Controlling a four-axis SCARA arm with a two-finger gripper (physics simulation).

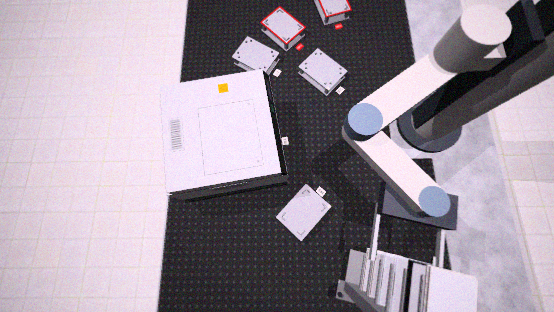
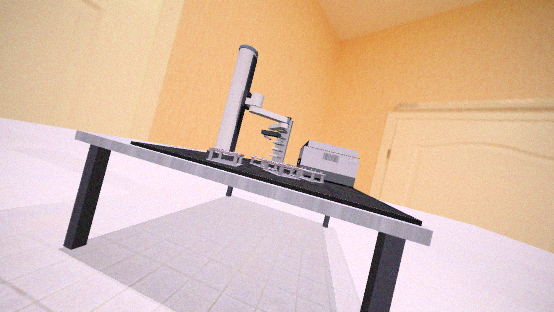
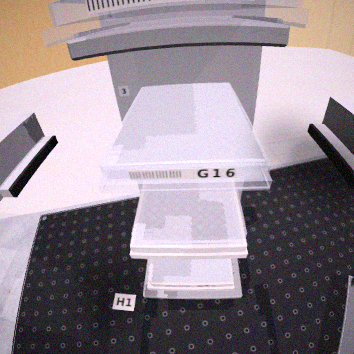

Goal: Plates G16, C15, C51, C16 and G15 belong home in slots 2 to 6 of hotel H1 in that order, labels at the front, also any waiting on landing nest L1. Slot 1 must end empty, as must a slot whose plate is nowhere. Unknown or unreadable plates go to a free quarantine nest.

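Frame: origin at the arm's base, x ahead, y left, z up, level; metres.
Where they show: gripper, fingertip midpoint: (image 2: 277, 140) (image 3: 176, 114); arm's base at its link origin: (image 1: 427, 123).
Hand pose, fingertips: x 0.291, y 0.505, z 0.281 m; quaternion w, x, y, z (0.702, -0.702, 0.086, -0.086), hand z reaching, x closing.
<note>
Each offset is from my fingertips to the top centre of the thing. "spot": to the spot under its first point. Level surfaces: height alone.
My gripper (image 1: 406, 250) (image 3: 176, 114) is open and empty, with one finger on each side of the hotel at a distance. Hotel H1 (image 2: 288, 142) (image 3: 185, 67) is a grey column with stacked shelves. Plate G16 {0.012 m ahead, 0.037 m left, 0.015 m down} (image 3: 185, 130) is clear, lies flat by the number 3 and has its label at the front. Above it, a clear plate {spot: 0.012 m back, 0.023 m right, 0.049 m up} (image 3: 140, 6) shows part of a barcode; its name is cut off. Two pale levels lie below G16: the middle one {0.012 m ahead, 0.037 m left, 0.086 m down} (image 3: 190, 215) shows no readable label, and a thin pale plate {0.012 m ahead, 0.037 m left, 0.157 m down} (image 3: 192, 272) lies on the bottom one. A black plate {0.012 m ahead, 0.037 m left, 0.127 m up} (image 1: 411, 285) stands higher in the stack.
A large white instrument {0.504 m ahead, 0.402 m right, 0.018 m down} (image 1: 230, 135) (image 2: 327, 162) stands on the dark mat {0.268 m down} (image 1: 225, 250). A pale nest {0.234 m ahead, 0.154 m right, 0.213 m down} (image 1: 304, 212) lies between it and the hotel. Two grey nests {spot: 0.413 m ahead, 0.807 m right, 0.219 m down} (image 1: 255, 54) {spot: 0.135 m ahead, 0.718 m right, 0.219 m down} (image 1: 322, 71) and two red-rimmed nests {spot: 0.292 m ahead, 0.950 m right, 0.219 m down} (image 1: 283, 25) {spot: 0.064 m ahead, 1.037 m right, 0.219 m down} (image 1: 334, 7) stand at the mat's far end.
</note>
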